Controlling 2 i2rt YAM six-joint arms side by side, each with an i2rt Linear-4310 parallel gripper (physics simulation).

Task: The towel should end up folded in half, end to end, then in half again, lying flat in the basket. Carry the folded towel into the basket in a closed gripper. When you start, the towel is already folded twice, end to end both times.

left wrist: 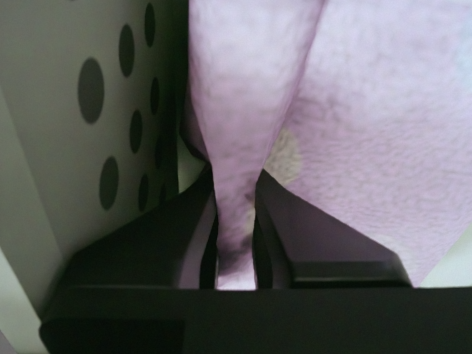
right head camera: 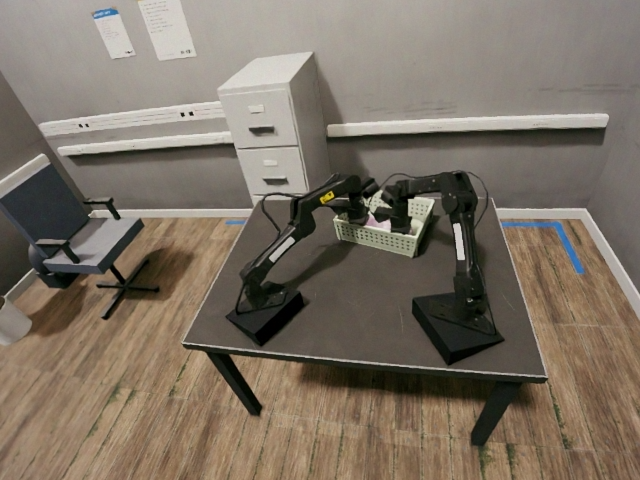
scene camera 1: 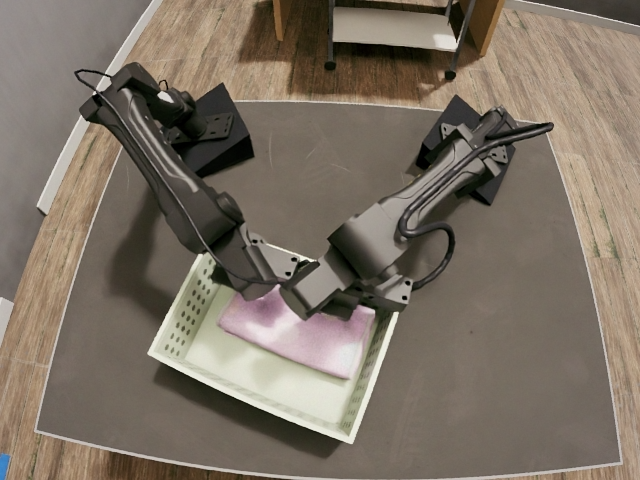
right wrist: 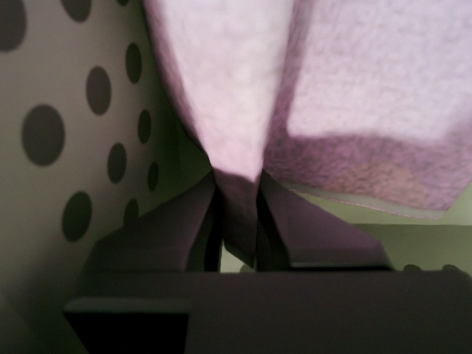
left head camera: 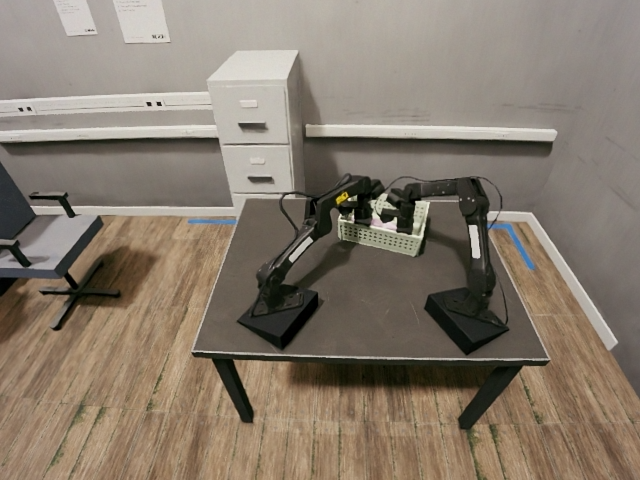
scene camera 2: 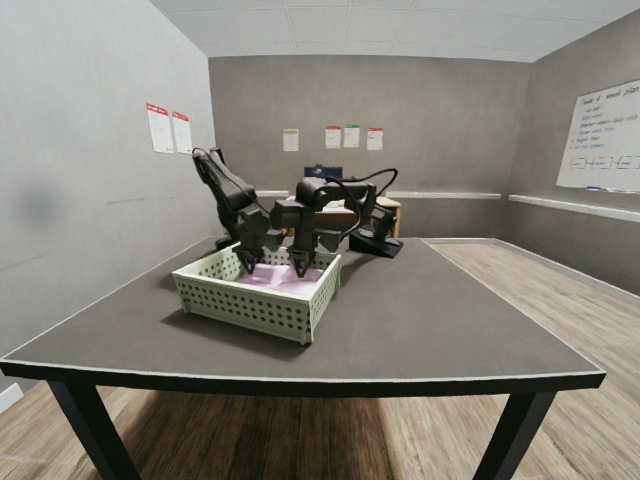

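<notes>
The pink towel is a folded strip inside the pale green basket. In scene camera 1 it lies along the wall nearer the arm bases, its far part flat on the basket floor. My left gripper is shut on the towel's near edge, which is pinched up in a narrow tuck beside the perforated wall. My right gripper is shut on the same edge nearer its other end. In scene camera 1 the wrists hide both fingertips.
The basket stands on the dark table. Its walls rise close beside both grippers. The two wrists are close together above it in scene camera 1. A white filing cabinet stands behind the table, and an office chair is at the left.
</notes>
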